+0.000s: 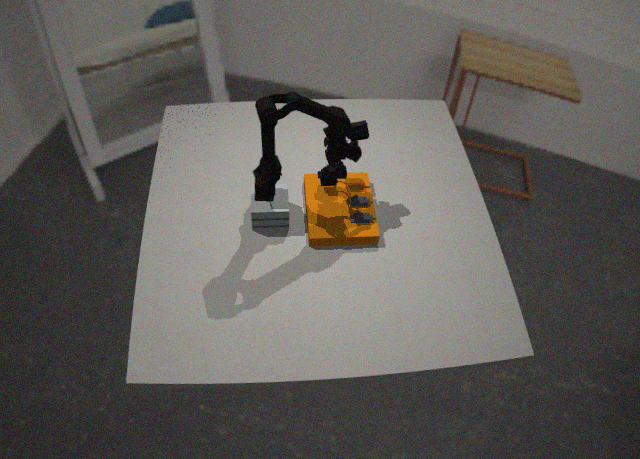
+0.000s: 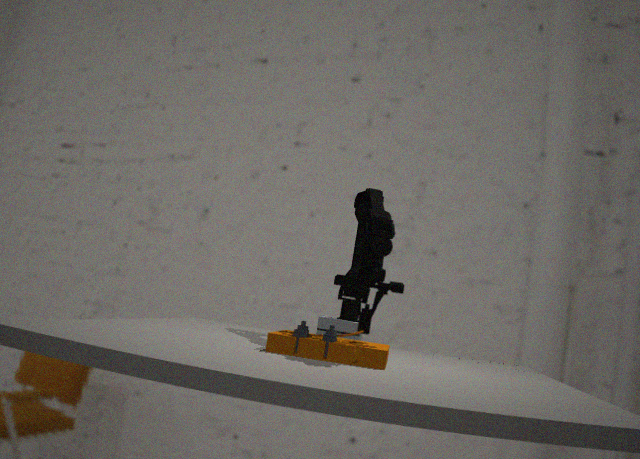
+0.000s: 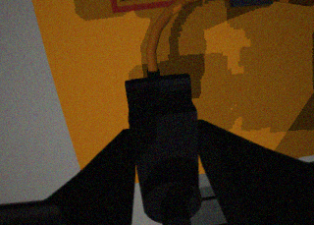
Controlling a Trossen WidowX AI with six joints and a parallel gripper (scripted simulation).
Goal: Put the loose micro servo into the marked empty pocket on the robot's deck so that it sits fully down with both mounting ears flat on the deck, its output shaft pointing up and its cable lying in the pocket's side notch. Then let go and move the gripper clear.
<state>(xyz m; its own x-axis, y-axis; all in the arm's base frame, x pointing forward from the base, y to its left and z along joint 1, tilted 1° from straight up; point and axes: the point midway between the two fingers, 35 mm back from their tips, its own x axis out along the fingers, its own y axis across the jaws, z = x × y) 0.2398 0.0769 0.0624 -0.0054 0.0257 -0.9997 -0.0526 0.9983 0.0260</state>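
Right now my gripper tip is 100 mm above the orange deck, 80 mm to the left of it and 10 mm past it.
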